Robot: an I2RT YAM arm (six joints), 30 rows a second.
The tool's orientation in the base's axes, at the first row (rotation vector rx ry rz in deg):
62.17, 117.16, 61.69
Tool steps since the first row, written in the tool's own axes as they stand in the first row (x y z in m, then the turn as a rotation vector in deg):
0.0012, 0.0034, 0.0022, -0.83, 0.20, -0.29
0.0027, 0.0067, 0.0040, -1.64, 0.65, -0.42
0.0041, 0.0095, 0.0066, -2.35, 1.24, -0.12
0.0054, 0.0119, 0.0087, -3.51, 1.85, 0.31
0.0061, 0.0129, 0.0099, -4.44, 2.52, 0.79
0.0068, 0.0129, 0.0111, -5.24, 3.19, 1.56
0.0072, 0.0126, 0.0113, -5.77, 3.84, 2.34
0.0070, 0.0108, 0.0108, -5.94, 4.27, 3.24
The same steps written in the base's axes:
0.0024, 0.0030, 0.0017, 0.27, -0.75, 0.41
0.0043, 0.0061, 0.0034, 0.75, -1.34, 0.96
0.0067, 0.0093, 0.0043, 1.57, -1.64, 1.39
0.0087, 0.0120, 0.0051, 2.72, -2.26, 1.83
0.0096, 0.0135, 0.0053, 3.82, -2.64, 2.27
0.0102, 0.0145, 0.0046, 5.07, -2.80, 2.55
0.0100, 0.0148, 0.0042, 6.19, -2.73, 2.77
0.0090, 0.0138, 0.0030, 7.14, -2.39, 2.70

